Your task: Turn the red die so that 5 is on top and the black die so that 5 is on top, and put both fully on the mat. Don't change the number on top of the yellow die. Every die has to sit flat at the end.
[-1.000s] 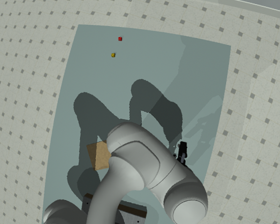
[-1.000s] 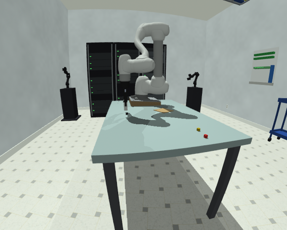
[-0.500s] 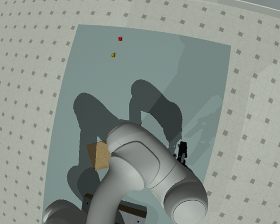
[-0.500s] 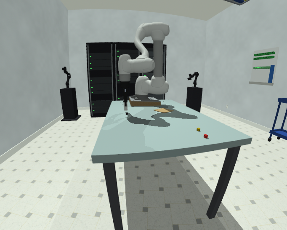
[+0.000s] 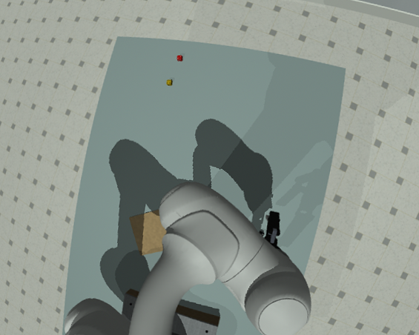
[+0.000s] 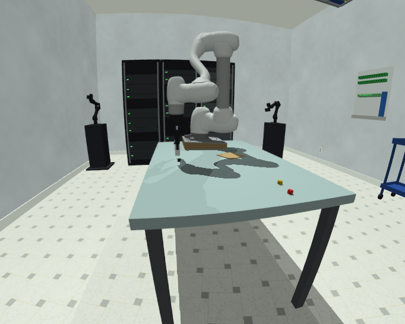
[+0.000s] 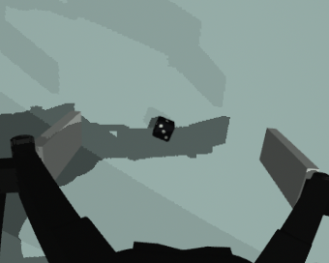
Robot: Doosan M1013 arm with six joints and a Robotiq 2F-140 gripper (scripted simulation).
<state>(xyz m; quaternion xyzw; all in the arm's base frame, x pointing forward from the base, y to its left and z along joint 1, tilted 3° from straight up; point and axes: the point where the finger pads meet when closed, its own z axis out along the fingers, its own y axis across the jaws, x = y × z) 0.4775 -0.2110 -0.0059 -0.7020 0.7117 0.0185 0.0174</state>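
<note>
My gripper is now 10 mm short of the black die, 10 mm to the right of it and 50 mm above it. Also, from my hand: tan mat 80 mm behind, 360 mm to the left, 60 mm below; then yellow die 440 mm ahead, 410 mm to the left, 50 mm below; then red die 540 mm ahead, 400 mm to the left, 50 mm below.
</note>
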